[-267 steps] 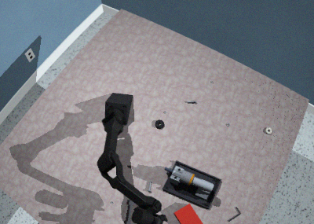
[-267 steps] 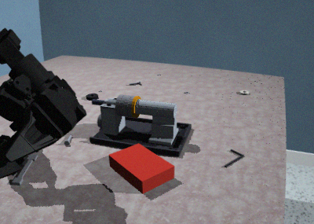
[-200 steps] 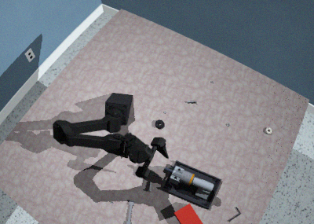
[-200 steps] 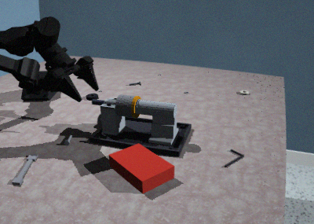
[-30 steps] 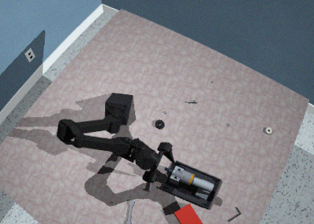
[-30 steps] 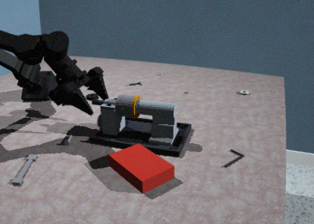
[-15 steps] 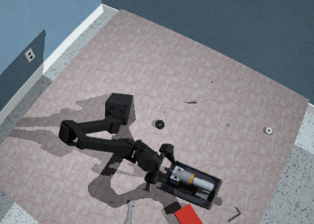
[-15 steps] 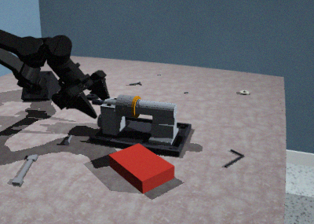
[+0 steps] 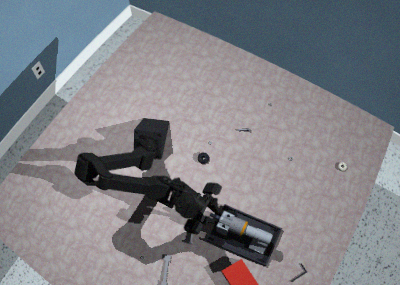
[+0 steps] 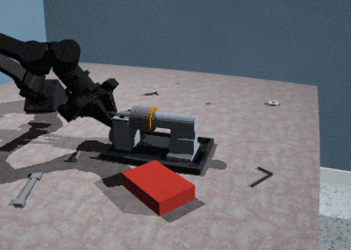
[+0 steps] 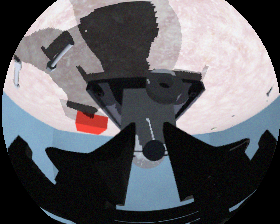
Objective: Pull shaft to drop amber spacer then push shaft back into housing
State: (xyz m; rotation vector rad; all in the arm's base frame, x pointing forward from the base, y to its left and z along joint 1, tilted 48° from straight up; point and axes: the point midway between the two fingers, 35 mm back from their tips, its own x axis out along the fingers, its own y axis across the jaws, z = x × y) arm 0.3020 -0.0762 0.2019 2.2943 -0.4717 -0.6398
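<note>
Now: the dark shaft 9 cm ahead of my hand and 1 cm to the right of it. From my hand the other things lie so: grey spacer: 10 cm ahead, 1 cm to the right; then amber spacer: 12 cm ahead, 2 cm to the right; then red block: 16 cm ahead, 18 cm to the right, 7 cm below.
</note>
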